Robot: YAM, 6 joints.
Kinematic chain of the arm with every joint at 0, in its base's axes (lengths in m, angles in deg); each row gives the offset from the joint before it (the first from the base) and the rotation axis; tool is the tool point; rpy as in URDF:
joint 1: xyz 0 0 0.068 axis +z
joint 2: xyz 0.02 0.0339 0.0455 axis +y
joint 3: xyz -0.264 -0.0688 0 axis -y
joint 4: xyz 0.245 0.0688 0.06 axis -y
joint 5: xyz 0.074 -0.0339 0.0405 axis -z
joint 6: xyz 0.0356 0 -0.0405 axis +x
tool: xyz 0 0 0 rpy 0 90 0
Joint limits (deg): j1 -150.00..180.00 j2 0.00..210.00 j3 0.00..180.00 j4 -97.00..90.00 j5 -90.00..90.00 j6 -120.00..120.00
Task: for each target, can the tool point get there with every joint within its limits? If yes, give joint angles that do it. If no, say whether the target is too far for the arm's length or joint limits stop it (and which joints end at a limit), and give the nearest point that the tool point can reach.
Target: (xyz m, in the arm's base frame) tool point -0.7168 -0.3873 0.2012
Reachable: no: too far | nearest point -0.5578 -0.3176 0.1821 | short by 0.175 m
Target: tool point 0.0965 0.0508 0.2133
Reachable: yes | joints 39.20 50.02 36.18 -73.77 37.48 59.14
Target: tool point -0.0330 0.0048 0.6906
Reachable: yes | joints 75.83 74.11 132.88 49.22 -68.81 -23.33
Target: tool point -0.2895 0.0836 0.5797
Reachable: yes | joints -21.34 38.69 149.11 -37.09 50.63 -94.04
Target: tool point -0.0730 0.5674 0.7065
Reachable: no: too far | nearest point -0.0570 0.4428 0.5716 | short by 0.184 m
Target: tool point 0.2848 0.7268 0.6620
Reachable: no: too far | nearest point 0.1925 0.4912 0.4796 | short by 0.312 m
